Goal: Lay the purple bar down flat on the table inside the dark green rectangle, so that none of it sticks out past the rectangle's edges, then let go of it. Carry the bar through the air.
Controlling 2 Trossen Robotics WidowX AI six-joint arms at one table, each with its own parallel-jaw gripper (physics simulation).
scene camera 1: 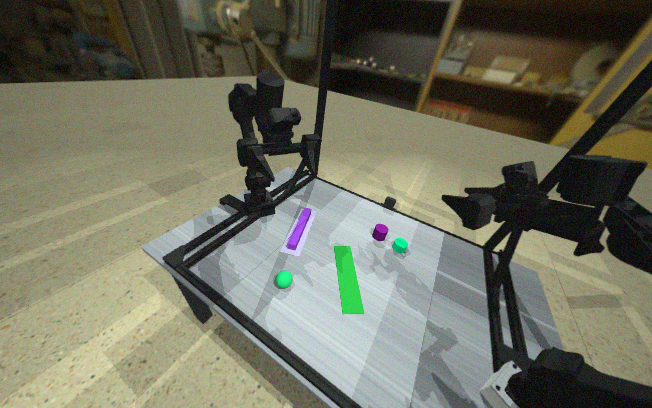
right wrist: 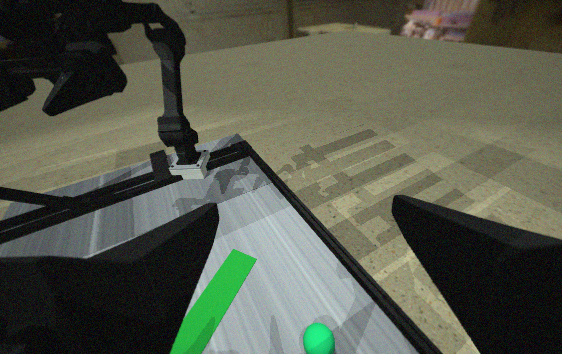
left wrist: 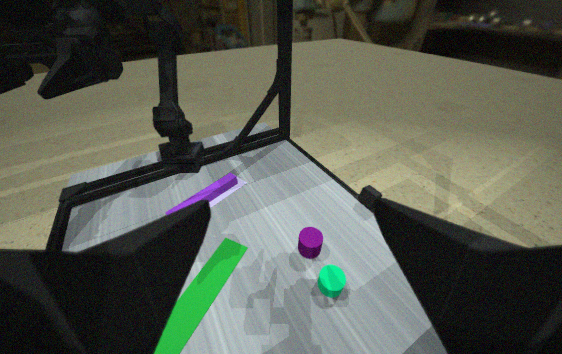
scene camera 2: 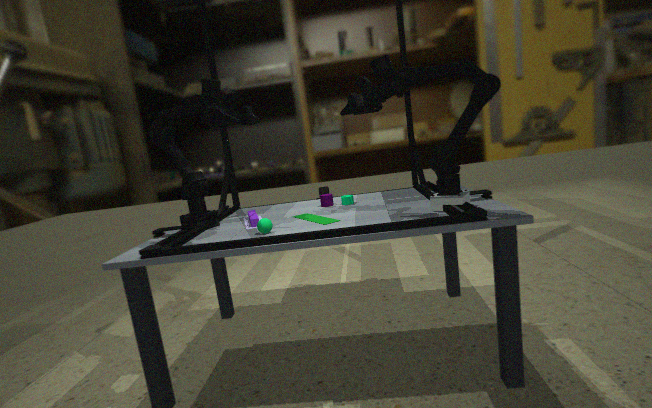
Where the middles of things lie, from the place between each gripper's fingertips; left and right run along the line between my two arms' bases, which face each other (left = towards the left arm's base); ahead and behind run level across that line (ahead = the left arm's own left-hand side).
Labels:
My left hand is 340 mm above the teal cylinder (left wrist: pixel 331 281), 120 mm past it and 60 mm to the left of it. From my left hand the other things lie so: purple bar (left wrist: pixel 214 190): 400 mm to the right, 340 mm below, 90 mm ahead; then green rectangle (scene camera 1: pixel 351 302): 350 mm below, 140 mm to the right, 120 mm ahead.
Now: the purple bar 160 mm behind my right hand, 120 mm to the right of it and 350 mm below it. The rest, counted from my right hand: green rectangle: 130 mm behind, 130 mm to the left, 360 mm below; then teal cylinder: 370 mm behind, 210 mm to the left, 340 mm below.

